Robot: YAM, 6 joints.
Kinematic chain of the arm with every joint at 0, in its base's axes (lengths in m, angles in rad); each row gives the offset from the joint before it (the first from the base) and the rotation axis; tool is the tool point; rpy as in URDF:
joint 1: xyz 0 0 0.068 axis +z
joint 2: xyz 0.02 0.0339 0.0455 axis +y
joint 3: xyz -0.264 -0.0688 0 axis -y
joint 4: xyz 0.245 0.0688 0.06 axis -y
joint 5: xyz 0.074 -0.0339 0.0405 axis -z
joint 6: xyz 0.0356 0 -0.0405 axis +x
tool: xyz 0 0 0 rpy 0 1.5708 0
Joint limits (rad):
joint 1: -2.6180..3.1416
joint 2: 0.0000..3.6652
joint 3: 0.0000..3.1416
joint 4: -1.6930..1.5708
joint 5: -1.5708..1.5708
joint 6: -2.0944..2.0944
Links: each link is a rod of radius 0.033 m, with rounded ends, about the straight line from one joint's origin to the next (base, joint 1, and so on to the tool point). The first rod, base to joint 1, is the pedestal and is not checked.
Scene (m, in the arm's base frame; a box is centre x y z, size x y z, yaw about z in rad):
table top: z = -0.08
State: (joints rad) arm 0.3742 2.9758 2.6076 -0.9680 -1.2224 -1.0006
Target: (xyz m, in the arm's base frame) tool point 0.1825 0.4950 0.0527
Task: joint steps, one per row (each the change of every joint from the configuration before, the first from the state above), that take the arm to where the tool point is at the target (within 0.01 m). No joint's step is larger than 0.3 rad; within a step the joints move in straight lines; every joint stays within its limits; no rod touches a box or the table.
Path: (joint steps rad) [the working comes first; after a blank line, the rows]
Joints at the target: 1.1534 2.8829 2.4704 -1.1257 -1.2533 -1.0006
Straight joint move there: clear.

1: 0.2597 -0.0310 -0.0457 -0.0526 -0.0103 0.0000
2: 0.2598 -0.0309 -0.0458 -0.0525 -0.0103 0.0000
3: 0.2597 -0.0310 -0.0457 -0.0526 -0.0103 0.0000

